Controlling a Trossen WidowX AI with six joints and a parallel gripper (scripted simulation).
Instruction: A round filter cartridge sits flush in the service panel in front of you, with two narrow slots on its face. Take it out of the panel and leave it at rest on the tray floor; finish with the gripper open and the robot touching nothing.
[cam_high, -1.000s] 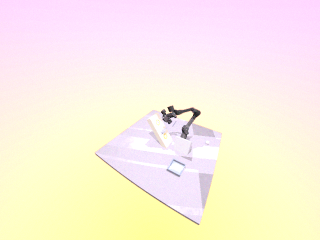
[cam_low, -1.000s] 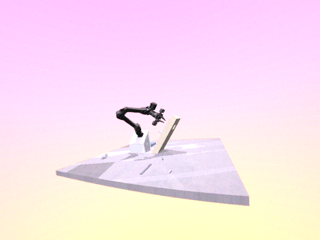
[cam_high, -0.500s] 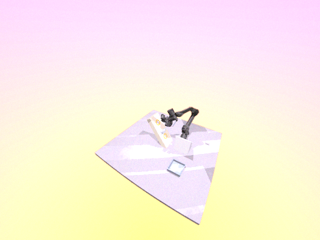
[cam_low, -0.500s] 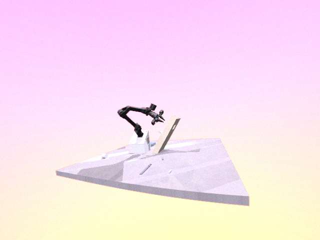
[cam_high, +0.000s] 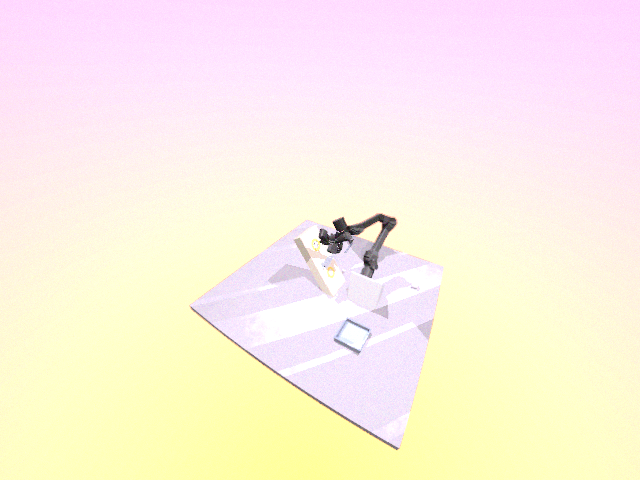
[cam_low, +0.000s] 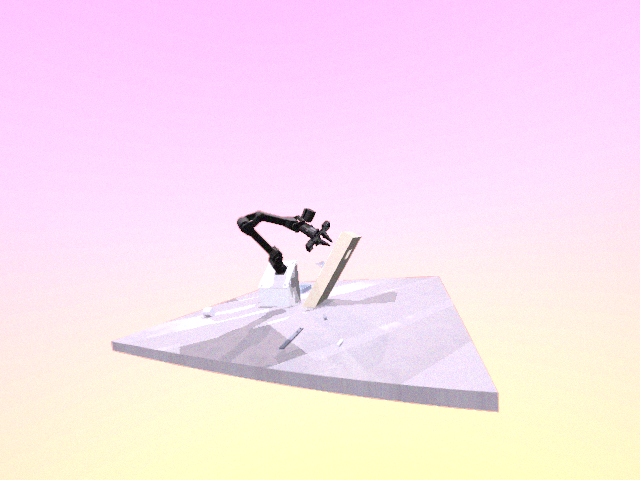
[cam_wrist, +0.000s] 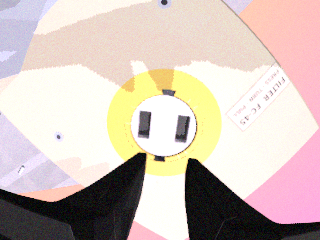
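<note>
Now: gripper tip 5 cm short of the round filter cartridge and 4 cm above it. Also, from my gripper tip: tray: 40 cm behind, 26 cm to the left, 29 cm below.
</note>
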